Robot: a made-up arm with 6 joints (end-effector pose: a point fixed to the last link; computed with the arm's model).
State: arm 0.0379 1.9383 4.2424 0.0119 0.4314 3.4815
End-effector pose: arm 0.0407 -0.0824 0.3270 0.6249 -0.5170 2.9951
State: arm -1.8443 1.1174 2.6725 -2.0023 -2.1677 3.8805
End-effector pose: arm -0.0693 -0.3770 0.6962 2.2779 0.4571 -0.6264
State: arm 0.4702 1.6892 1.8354 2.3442 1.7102 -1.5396
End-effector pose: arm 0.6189 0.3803 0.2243 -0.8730 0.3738 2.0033
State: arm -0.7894 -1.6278 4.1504 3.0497 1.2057 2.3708
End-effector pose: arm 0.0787 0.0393 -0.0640 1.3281 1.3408 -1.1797
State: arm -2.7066 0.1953 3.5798 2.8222 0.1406 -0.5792
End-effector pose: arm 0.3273 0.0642 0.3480 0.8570 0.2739 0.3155
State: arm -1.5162 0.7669 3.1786 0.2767 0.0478 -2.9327
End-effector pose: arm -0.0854 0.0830 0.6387 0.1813 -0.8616 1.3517
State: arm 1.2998 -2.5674 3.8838 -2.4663 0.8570 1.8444
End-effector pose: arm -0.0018 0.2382 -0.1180 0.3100 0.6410 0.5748
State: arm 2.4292 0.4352 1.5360 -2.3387 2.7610 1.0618
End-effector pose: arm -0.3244 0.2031 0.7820 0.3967 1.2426 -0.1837
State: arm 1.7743 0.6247 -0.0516 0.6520 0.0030 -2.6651
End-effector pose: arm -0.0446 0.5459 0.2000 0.8723 1.7403 0.5120
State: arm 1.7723 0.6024 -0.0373 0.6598 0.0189 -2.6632
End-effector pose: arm -0.0442 0.5477 0.2176 0.9001 1.7475 0.5611
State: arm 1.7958 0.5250 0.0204 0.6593 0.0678 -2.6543
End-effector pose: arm -0.0575 0.5486 0.2813 0.9921 1.7892 0.7360
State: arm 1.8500 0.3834 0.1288 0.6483 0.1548 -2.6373
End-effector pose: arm -0.0820 0.5287 0.4001 1.1552 1.8539 1.0684
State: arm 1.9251 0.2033 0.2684 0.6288 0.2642 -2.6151
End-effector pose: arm -0.0994 0.4642 0.5465 1.3592 1.8981 1.5117
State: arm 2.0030 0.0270 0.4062 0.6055 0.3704 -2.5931
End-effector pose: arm -0.0920 0.3641 0.6725 1.5637 1.8849 1.9633
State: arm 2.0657 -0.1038 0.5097 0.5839 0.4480 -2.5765
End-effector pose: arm -0.0673 0.2721 0.7479 -1.4519 -1.5400 -1.9396
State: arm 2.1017 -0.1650 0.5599 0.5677 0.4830 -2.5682
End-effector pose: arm -0.0503 0.2254 0.7766 -1.3945 -1.3873 -1.8999
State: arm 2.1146 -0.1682 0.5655 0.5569 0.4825 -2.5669
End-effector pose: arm -0.0512 0.2223 0.7783 -1.3836 -1.3864 -1.8791
